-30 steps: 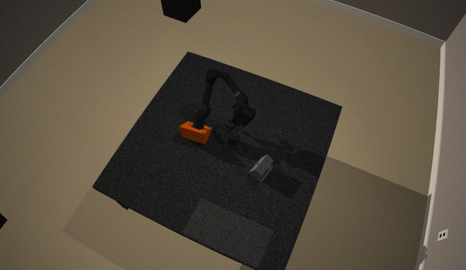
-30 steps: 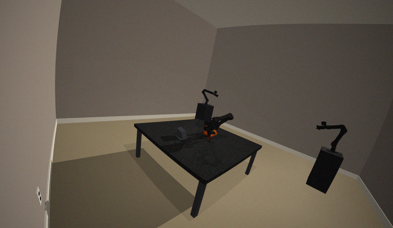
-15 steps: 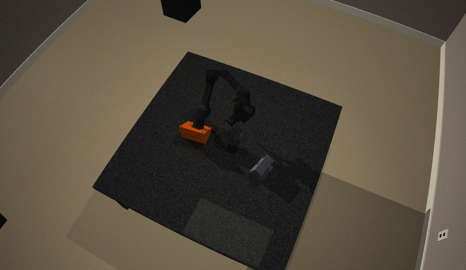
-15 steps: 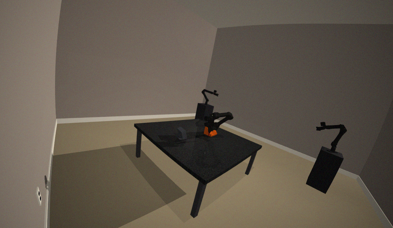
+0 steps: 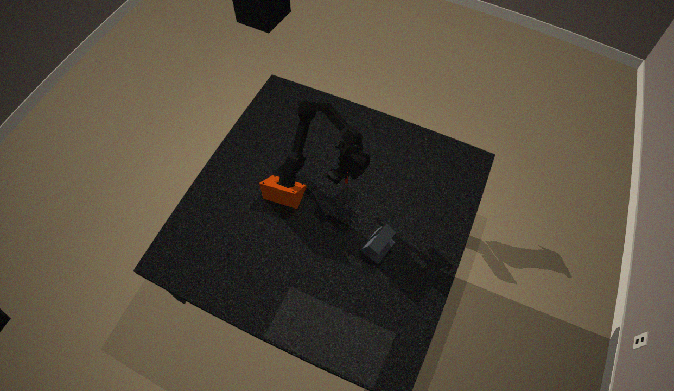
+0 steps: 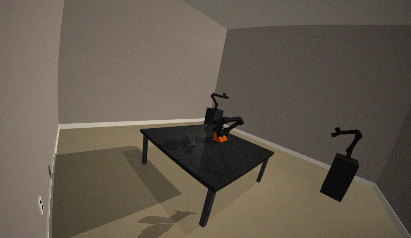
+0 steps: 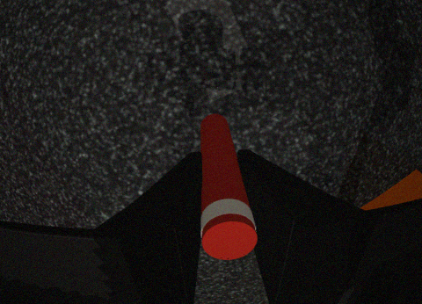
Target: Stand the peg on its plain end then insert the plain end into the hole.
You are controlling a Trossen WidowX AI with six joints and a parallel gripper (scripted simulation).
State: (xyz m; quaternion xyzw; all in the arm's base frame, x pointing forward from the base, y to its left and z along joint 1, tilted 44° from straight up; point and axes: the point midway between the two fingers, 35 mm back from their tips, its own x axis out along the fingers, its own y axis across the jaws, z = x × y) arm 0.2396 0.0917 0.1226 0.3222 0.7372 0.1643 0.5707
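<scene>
Now: the grey sloped panel 25 cm ahead of my gripper tip, 18 cm to the right of it and 6 cm below it. The rest, counted from my gripper tip: red peg (2 cm above).
</scene>
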